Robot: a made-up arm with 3 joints. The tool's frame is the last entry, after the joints.
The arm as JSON. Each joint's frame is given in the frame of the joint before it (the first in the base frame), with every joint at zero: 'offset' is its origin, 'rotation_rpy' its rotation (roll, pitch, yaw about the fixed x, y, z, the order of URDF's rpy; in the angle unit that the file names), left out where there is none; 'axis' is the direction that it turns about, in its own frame. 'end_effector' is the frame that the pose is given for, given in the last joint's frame.
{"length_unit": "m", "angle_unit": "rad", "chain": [
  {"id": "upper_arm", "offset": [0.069, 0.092, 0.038], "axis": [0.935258, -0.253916, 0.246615]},
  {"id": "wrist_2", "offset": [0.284, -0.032, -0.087], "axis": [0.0, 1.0, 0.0]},
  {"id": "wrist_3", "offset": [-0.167, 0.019, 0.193], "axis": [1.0, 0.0, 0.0]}
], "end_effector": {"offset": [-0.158, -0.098, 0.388], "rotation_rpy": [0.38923, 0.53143, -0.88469]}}
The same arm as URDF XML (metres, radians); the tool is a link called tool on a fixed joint. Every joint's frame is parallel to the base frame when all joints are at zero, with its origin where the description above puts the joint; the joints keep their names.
<robot name="arm">
<joint name="tool_fixed" type="fixed"><parent link="link3"/><child link="tool"/><origin xyz="-0.158 -0.098 0.388" rpy="0.3892 0.5314 -0.8847"/></joint>
<joint name="wrist_3" type="continuous"><parent link="link2"/><child link="link3"/><origin xyz="-0.167 0.019 0.193"/><axis xyz="1 0 0"/></joint>
<joint name="wrist_2" type="continuous"><parent link="link1"/><child link="link2"/><origin xyz="0.284 -0.032 -0.087"/><axis xyz="0 1 0"/></joint>
<joint name="upper_arm" type="continuous"><parent link="base"/><child link="link1"/><origin xyz="0.069 0.092 0.038"/><axis xyz="0.935271 -0.253892 0.246592"/></joint>
<link name="base"/>
<link name="link1"/>
<link name="link2"/>
<link name="link3"/>
<link name="tool"/>
</robot>

